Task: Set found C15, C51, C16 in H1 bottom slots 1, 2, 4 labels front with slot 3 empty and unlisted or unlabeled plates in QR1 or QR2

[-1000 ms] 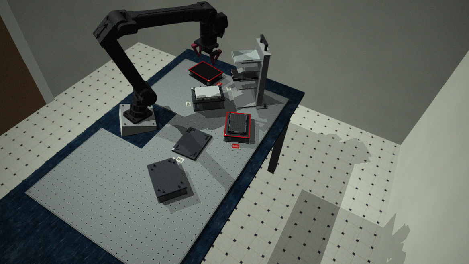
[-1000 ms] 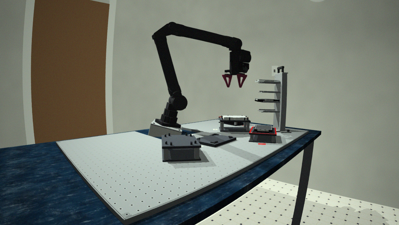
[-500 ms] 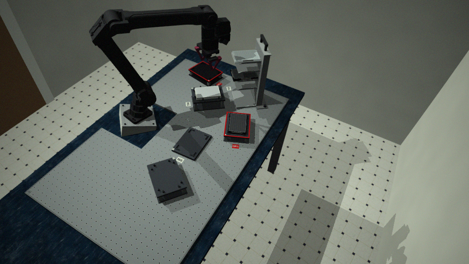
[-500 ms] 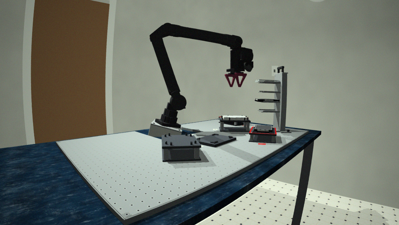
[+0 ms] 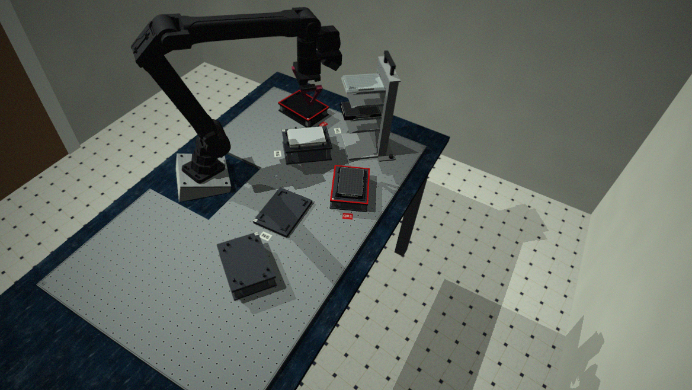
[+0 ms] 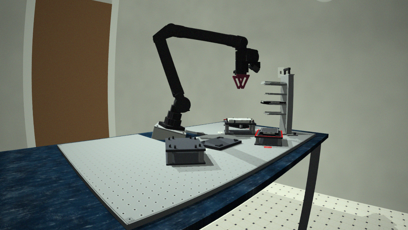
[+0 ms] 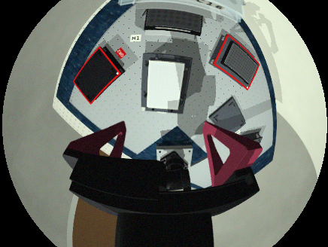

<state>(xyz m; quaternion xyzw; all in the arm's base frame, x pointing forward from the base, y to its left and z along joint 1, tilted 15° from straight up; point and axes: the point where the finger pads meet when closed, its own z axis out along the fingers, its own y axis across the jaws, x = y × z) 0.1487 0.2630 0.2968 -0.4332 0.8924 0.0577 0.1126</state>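
Right now my hand is 190 mm above the raised regrip nest RG. Also, from my hand: quarantine nest QR1 (240 mm ahead, 210 mm below, 70 mm to the right); then plate hotel H1 (190 mm to the left, 180 mm ahead, 90 mm below); then quarantine nest QR2 (210 mm below, 170 mm to the left, 150 mm behind).
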